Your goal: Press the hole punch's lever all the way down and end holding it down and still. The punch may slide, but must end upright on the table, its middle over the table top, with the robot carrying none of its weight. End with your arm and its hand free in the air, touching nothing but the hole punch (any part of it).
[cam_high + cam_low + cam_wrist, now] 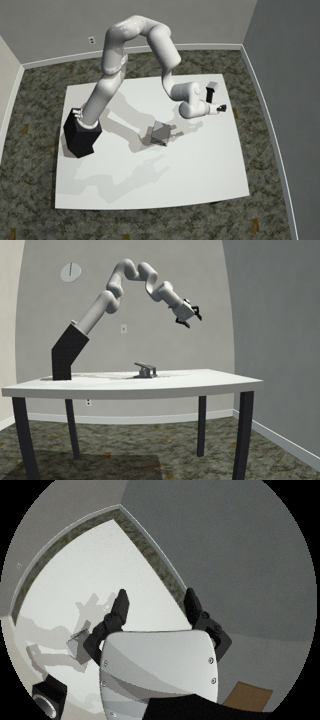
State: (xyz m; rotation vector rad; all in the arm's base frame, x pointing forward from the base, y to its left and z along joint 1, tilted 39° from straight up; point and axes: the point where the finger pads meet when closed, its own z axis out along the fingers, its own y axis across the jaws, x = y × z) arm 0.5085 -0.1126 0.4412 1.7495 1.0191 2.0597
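Now: hand 290 mm past the hole punch lever, 250 mm above it and 10 mm to the right of it. The rest, counted from my hand: hole punch (290 mm behind, 270 mm below, 10 mm to the left).
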